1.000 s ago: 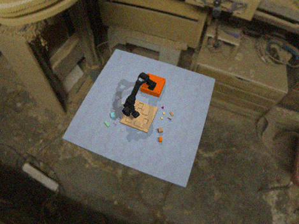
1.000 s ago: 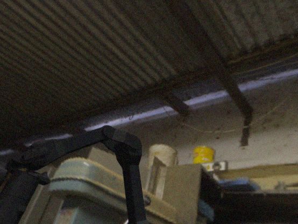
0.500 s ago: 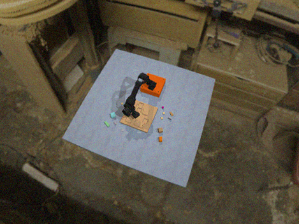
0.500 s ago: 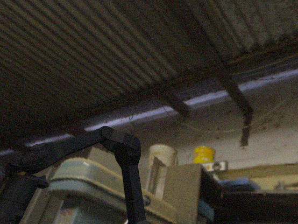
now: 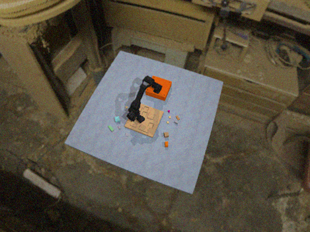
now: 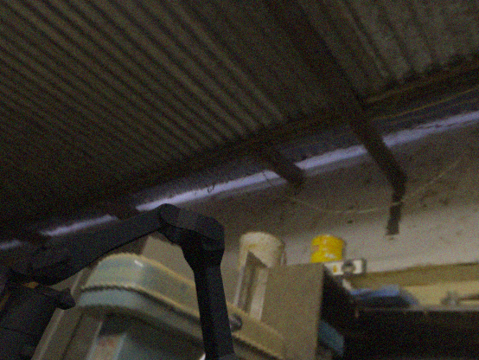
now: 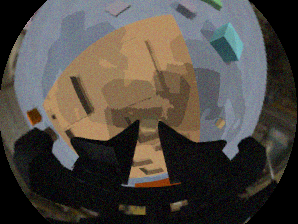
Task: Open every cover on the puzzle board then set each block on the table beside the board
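The tan puzzle board is 20 mm behind my gripper tip and 50 mm to the left of it. Round my gripper tip: magenta piece (240 mm behind, 230 mm to the left); green block (220 mm ahead, 160 mm to the right, 10 mm below); cyan block (110 mm ahead, 160 mm to the right).
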